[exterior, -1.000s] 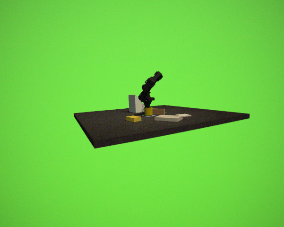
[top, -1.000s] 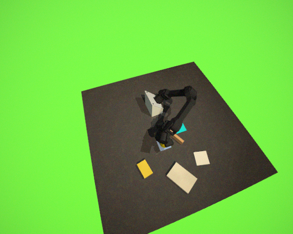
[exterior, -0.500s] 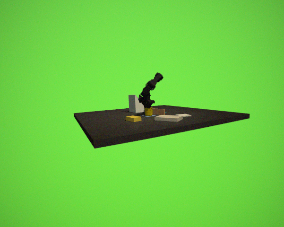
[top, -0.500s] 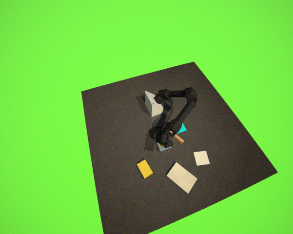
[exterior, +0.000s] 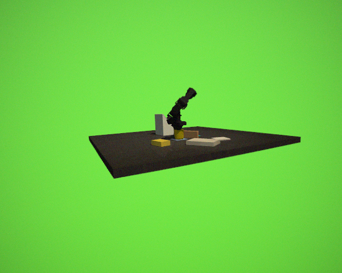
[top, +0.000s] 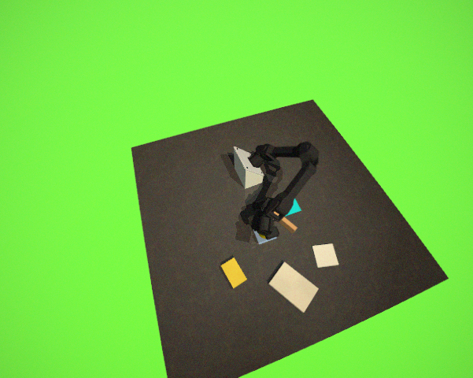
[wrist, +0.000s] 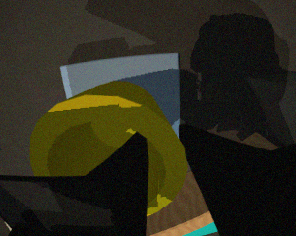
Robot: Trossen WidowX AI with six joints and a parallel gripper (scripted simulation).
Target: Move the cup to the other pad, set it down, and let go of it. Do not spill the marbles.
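The light blue pad lies 30 mm ahead of my gripper tip, 10 mm to the right of it and 40 mm below it. Round my gripper tip: wooden bar 90 mm to the left, 20 mm below; cyan pad 30 mm behind, 190 mm to the left, 40 mm below; yellow cup 30 mm ahead.
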